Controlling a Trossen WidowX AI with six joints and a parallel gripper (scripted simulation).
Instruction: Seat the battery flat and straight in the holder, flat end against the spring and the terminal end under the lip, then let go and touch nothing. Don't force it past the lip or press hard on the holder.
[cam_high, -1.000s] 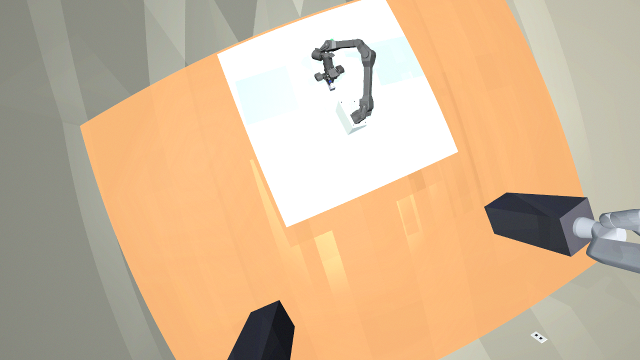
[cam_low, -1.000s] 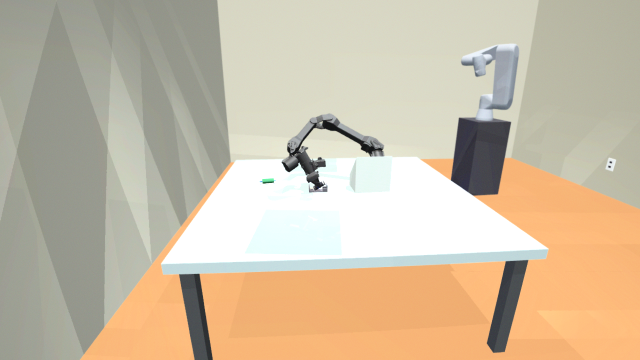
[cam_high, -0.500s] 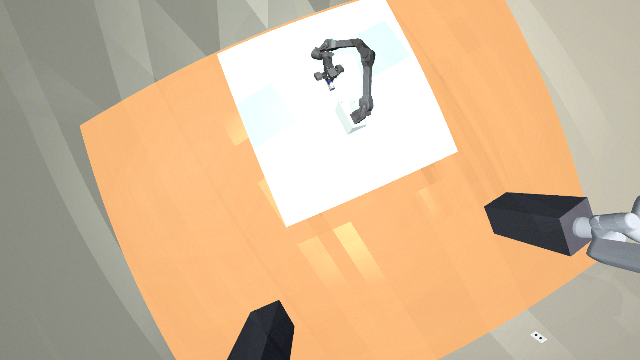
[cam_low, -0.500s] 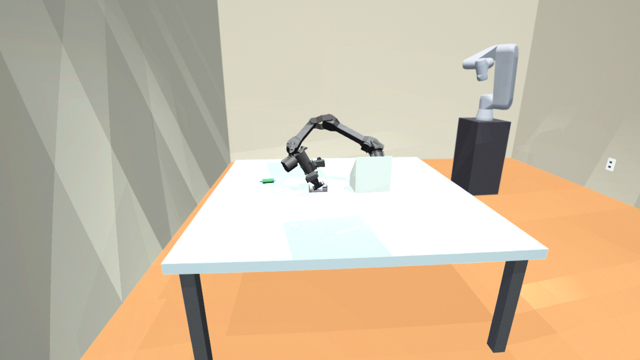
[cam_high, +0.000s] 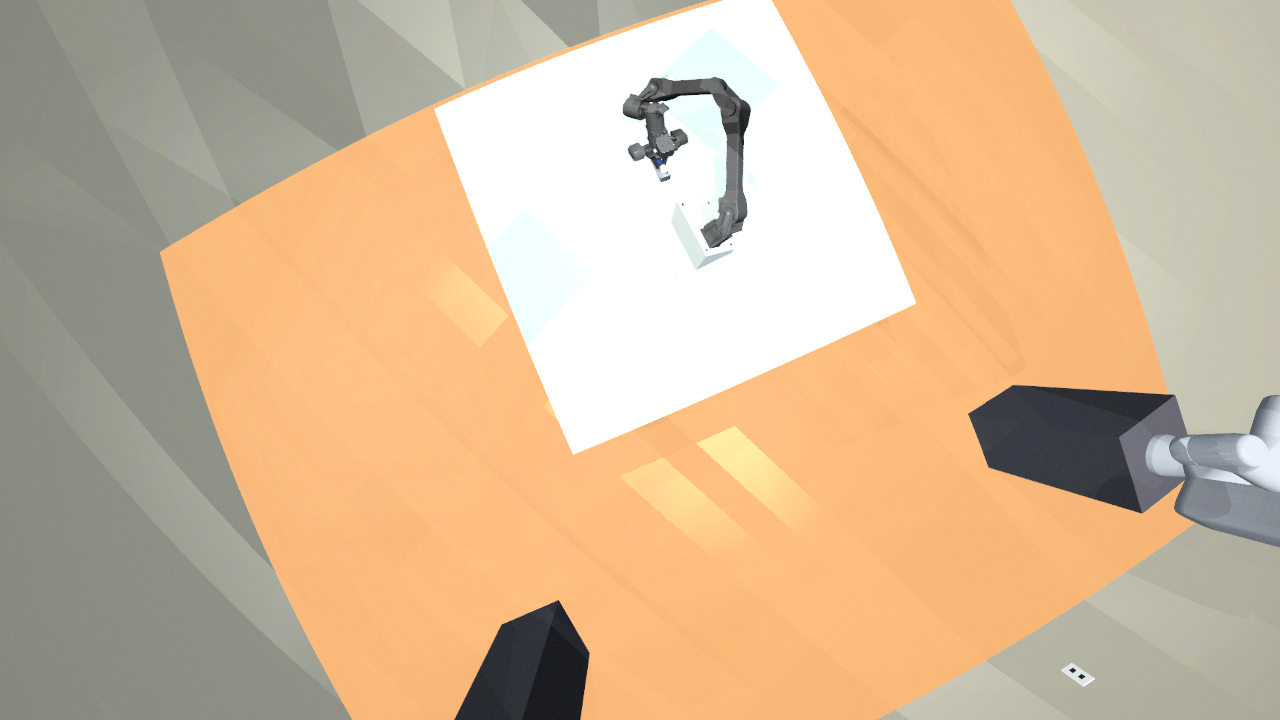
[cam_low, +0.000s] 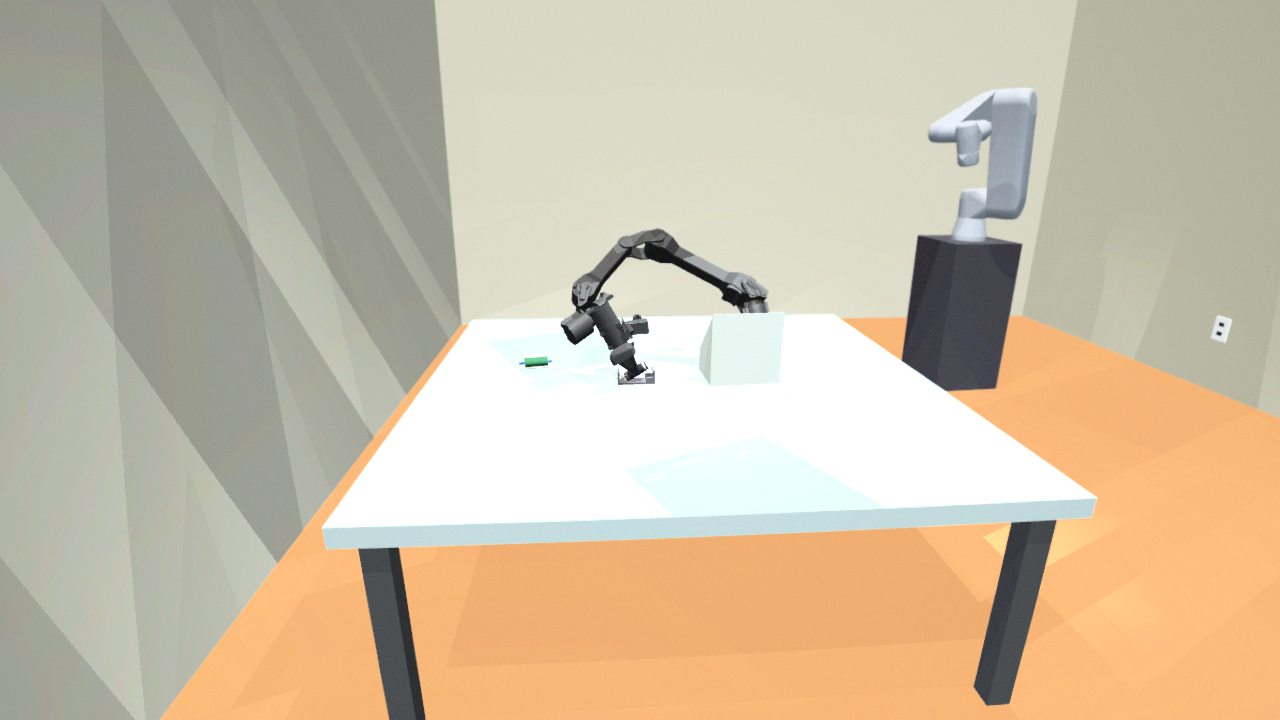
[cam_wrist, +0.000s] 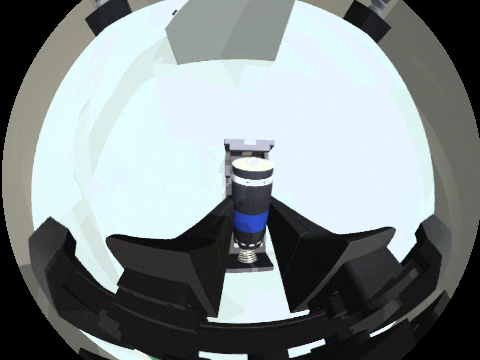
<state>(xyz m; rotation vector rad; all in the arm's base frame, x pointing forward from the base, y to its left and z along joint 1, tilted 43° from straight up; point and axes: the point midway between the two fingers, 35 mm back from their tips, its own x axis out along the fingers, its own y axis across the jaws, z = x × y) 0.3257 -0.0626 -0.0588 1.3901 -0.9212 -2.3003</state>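
Right now my gripper tip is 1 cm below the battery.
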